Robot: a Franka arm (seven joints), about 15 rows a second.
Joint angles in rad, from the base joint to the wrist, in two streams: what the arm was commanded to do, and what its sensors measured. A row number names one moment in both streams.
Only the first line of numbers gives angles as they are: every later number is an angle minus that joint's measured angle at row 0.
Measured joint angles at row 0:
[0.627, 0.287, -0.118, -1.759, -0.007, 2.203, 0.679]
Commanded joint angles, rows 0 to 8:
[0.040, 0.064, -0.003, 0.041, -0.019, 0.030, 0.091]
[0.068, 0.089, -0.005, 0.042, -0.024, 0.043, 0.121]
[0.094, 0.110, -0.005, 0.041, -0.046, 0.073, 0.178]
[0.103, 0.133, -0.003, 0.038, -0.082, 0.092, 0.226]
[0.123, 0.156, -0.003, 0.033, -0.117, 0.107, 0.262]
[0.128, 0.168, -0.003, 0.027, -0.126, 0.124, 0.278]
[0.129, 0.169, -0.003, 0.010, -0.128, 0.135, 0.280]
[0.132, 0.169, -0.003, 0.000, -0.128, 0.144, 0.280]
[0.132, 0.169, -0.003, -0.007, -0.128, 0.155, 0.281]
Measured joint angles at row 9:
[0.135, 0.177, 0.000, 0.012, -0.101, 0.128, 0.258]
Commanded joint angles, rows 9 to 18:
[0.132, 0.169, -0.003, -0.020, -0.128, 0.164, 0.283]
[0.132, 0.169, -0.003, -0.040, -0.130, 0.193, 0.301]
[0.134, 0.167, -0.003, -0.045, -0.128, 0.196, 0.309]
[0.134, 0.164, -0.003, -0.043, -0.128, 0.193, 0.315]
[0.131, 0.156, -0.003, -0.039, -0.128, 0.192, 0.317]
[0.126, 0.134, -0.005, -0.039, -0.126, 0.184, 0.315]
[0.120, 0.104, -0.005, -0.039, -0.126, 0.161, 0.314]
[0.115, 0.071, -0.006, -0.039, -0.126, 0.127, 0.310]
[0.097, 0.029, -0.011, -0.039, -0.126, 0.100, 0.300]
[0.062, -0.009, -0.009, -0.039, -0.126, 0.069, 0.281]
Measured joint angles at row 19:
[0.117, 0.097, -0.017, -0.008, -0.101, 0.128, 0.281]
